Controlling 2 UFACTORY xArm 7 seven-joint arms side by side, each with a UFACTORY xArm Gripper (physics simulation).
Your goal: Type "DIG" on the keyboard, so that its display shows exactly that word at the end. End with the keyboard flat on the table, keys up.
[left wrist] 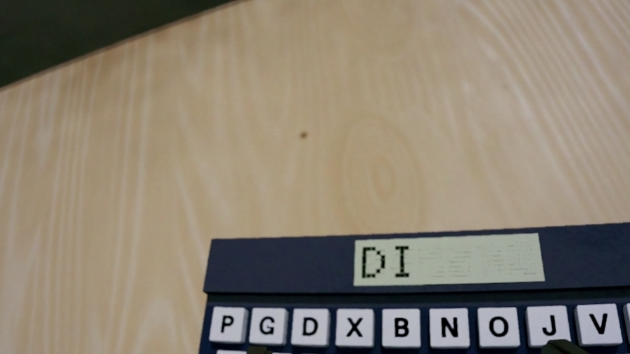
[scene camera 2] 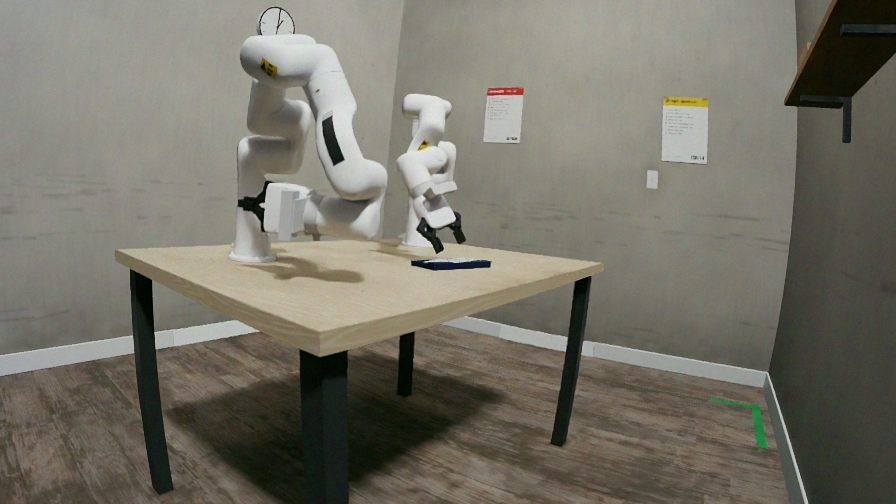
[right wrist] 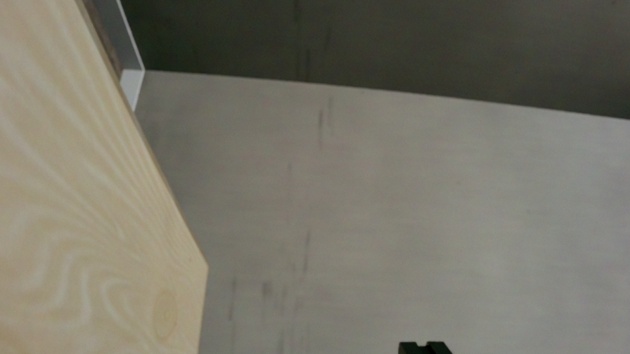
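The dark blue keyboard lies flat on the table, keys up. In the left wrist view its display reads "DI". Its top row shows white keys, including the G key and the D key; the rows below are mostly cut off. My left gripper is open and empty, tilted just above the keyboard. One dark fingertip shows below the G key, the other at the J key. My right gripper is shut, away from the keyboard above the table's left part.
The right arm reaches over the left part of the table. The left arm's base stands behind the keyboard. A wall shelf hangs at the upper right, far from the table.
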